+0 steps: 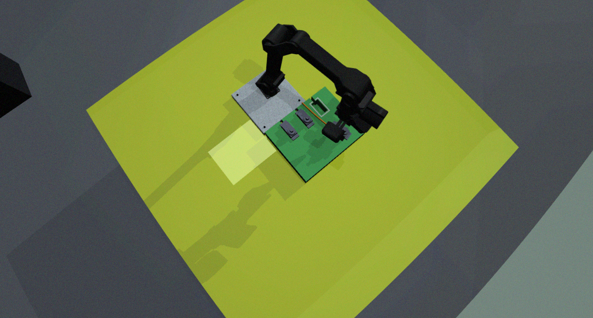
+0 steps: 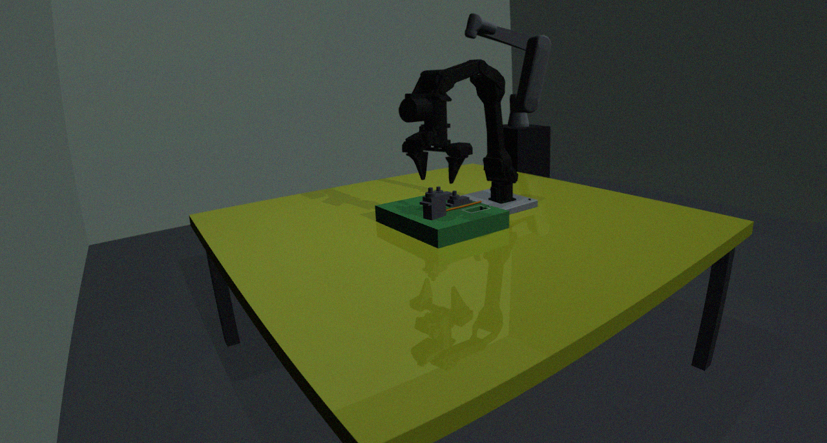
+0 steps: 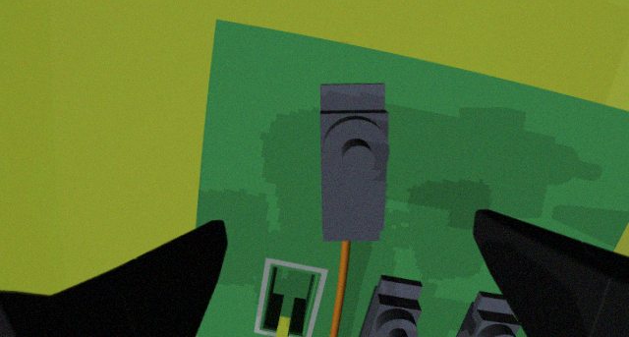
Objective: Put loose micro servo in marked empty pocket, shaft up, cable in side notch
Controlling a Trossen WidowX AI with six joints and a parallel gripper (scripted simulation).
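Now: gripper tip 12 cm above the green deck, 6 cm to the left of it and 1 cm past it.
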